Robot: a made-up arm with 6 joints.
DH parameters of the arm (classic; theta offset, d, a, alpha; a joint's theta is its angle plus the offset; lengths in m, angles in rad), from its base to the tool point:
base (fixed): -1.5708 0.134 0 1.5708
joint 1: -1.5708 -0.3 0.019 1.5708
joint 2: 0 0.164 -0.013 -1.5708
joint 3: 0 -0.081 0.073 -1.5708
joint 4: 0 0.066 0.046 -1.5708
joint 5: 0 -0.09 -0.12 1.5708
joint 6: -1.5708 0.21 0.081 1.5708
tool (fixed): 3.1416 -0.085 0 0
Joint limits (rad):
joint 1: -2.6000..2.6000
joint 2: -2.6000..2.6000
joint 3: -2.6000..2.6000
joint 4: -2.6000..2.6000
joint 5: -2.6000..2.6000
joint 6: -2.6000..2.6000
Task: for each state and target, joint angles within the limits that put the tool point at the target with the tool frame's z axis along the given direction. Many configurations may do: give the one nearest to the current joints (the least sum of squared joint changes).
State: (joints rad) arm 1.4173 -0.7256 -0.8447 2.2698 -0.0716 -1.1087
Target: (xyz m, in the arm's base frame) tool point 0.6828 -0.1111 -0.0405 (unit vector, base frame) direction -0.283 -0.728 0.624
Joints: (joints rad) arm 2.2857 -1.4306 -0.8524 1.9841 -0.1305 -0.5023
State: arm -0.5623 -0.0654 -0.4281 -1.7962 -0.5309 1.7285
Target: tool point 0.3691 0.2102 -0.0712 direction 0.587 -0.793 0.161
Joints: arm -0.6260 0.5694 -0.3905 -1.9894 -0.6974 1.8807
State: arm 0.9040 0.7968 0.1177 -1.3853 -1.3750 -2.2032
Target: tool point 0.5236 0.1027 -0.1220 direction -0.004 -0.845 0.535
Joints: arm 1.2527 0.6093 0.1227 -0.7045 -1.2488 -2.4047
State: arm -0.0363 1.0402 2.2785 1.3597 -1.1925 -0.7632
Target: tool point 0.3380 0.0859 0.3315 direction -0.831 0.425 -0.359
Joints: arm -0.0004 1.1789 1.7680 0.8153 -1.1127 -0.4582
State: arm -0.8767 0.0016 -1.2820 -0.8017 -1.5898 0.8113
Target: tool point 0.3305 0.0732 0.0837 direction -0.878 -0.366 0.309
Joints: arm -0.9967 -0.3593 -0.8555 -0.0916 -1.0049 0.7656
